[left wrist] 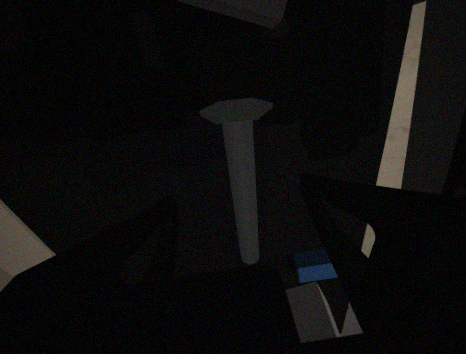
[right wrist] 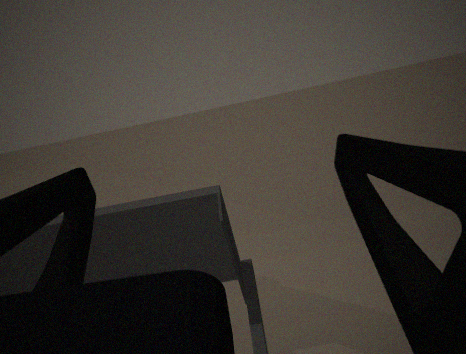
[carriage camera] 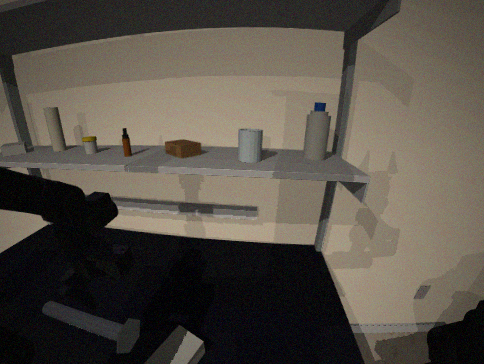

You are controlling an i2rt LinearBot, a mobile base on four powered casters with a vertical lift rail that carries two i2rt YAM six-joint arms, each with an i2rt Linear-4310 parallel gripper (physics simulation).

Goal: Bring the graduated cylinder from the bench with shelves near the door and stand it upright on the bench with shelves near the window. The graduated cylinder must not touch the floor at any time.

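Places are measured from the left arm's base along level axes (x right, y down, z ahead), in millimetres.
Pixels of known places: left gripper, fingertip midpoint: [left wrist: 237,192] [carriage camera: 105,293]; right gripper, fingertip midpoint: [right wrist: 214,165].
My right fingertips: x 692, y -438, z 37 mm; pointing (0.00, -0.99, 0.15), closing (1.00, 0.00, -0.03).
Ahead of a thing's pixels: the offset from my right fingertips to its top centre. "*": to the spot under its first point. Level surfaces: height alone.
The graduated cylinder [carriage camera: 82,320] [left wrist: 243,190], a grey tube with a hexagonal base, lies on its side on the dark bench top @[dy +621 mm] [carriage camera: 260,290]. In the carriage view its base points right. In the left wrist view its base is at the top and its tube runs down between the fingers. My left gripper [left wrist: 237,192] is open and empty, with its fingers on either side of the tube; the gap in height is hard to tell in the dark. My right gripper [right wrist: 214,165] is open and empty, facing the wall and ceiling, away from the cylinder.
The shelf @[dy +164 mm] [carriage camera: 200,166] above the bench holds a beaker @[* dx -304, dy +117, dz +419 mm] [carriage camera: 250,146], a blue-capped bottle @[* dx -95, dy +85, dz +461 mm] [carriage camera: 317,135], a brown block @[* dx -506, dy +134, dz +470 mm] [carriage camera: 183,148], a dropper bottle @[* dx -705, dy +123, dz +497 mm] [carriage camera: 126,144], a yellow-lidded jar @[* dx -880, dy +132, dz +547 mm] [carriage camera: 90,145] and a tall cylinder @[* dx -1084, dy +73, dz +615 mm] [carriage camera: 55,129]. A pale box @[dx -496, dy +563, dz +123 mm] [carriage camera: 187,345] is near the cylinder's base. A blue item @[dx -1047, dy +581, dz +94 mm] [left wrist: 317,273] shows beside the right finger.
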